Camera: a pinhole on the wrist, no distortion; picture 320 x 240 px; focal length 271.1 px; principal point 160.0 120.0 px. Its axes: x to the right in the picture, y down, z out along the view. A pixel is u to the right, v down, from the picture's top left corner.
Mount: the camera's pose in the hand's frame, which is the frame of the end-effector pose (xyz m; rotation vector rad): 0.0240 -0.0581 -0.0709 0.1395 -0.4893 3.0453
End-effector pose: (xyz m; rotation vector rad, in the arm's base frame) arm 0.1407 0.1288 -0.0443 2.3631 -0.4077 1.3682
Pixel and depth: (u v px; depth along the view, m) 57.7 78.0 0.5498
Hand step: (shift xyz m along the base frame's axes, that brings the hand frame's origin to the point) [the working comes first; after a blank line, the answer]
In the camera's frame: -0.2075 -0.0852 0.5498

0.5510 -0.0852 0.0096
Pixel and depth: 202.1 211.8 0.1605
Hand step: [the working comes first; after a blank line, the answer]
In the camera's frame: 0.0249 0.0543 0.1605

0.1229 0.1101 -0.0510
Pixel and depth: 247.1 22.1 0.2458
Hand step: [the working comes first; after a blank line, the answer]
In the camera's frame: 0.0790 -0.0888 0.2458

0.1569 -0.0459 -0.1231
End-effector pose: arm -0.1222 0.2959 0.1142 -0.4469 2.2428 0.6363
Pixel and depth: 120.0 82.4 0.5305
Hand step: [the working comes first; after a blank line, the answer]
In the camera's frame: -0.0783 -0.0736 0.5305

0.2335 0.1055 -0.4251
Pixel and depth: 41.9 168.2 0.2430
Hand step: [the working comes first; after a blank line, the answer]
In the camera's frame: -0.1059 0.0432 0.2430

0.0693 -0.0875 -0.2437
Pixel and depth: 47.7 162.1 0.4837
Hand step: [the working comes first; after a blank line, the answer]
In the camera's frame: -0.2004 0.0751 0.4837

0.1688 -0.0722 -0.4840
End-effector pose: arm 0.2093 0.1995 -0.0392 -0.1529 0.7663 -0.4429
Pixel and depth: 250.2 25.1 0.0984
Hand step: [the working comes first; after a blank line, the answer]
In the camera's frame: 0.0327 -0.0344 0.0984

0.0080 -0.0511 0.0408
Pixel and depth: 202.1 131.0 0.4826
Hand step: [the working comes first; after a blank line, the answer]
In the camera's frame: 0.0749 0.0196 0.4826

0.1874 -0.2066 0.3505
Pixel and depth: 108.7 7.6 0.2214
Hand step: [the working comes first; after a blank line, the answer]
In the camera's frame: -0.0419 -0.0918 0.2214

0.1567 -0.0817 0.0717
